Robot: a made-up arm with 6 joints. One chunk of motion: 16 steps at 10 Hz.
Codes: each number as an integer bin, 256 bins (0 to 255) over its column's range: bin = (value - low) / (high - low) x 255, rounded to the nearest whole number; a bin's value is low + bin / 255 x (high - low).
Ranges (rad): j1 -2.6..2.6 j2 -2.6..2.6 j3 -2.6..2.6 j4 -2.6..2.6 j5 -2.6..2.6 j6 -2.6..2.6
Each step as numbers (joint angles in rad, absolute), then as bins.
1 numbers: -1.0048 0.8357 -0.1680 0.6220 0.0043 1.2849
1 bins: 78 168 119 158 128 191
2 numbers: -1.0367 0.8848 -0.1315 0.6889 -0.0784 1.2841
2 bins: 77 171 121 161 124 190
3 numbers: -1.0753 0.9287 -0.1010 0.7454 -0.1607 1.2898
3 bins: 75 173 123 164 120 191
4 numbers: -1.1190 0.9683 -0.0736 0.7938 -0.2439 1.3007
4 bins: 73 175 124 166 116 191
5 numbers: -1.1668 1.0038 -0.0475 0.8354 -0.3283 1.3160
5 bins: 70 177 125 168 111 192
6 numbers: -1.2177 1.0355 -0.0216 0.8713 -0.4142 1.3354
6 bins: 68 178 126 170 107 193
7 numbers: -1.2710 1.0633 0.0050 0.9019 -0.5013 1.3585
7 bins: 65 180 128 172 103 194
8 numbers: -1.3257 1.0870 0.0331 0.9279 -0.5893 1.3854
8 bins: 62 181 129 173 99 195
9 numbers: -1.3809 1.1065 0.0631 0.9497 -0.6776 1.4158
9 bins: 60 182 131 174 94 197
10 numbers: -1.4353 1.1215 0.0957 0.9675 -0.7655 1.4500
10 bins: 57 182 132 175 90 199
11 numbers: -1.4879 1.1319 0.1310 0.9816 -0.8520 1.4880
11 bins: 55 183 134 176 86 200
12 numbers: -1.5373 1.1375 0.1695 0.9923 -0.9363 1.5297
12 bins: 52 183 136 176 82 203
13 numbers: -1.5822 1.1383 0.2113 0.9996 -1.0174 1.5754
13 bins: 50 183 138 177 78 205
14 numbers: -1.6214 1.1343 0.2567 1.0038 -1.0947 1.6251
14 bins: 48 183 140 177 74 207
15 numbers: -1.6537 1.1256 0.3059 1.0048 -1.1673 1.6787
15 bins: 46 183 143 177 70 210
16 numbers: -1.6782 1.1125 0.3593 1.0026 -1.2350 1.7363
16 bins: 45 182 145 177 67 213
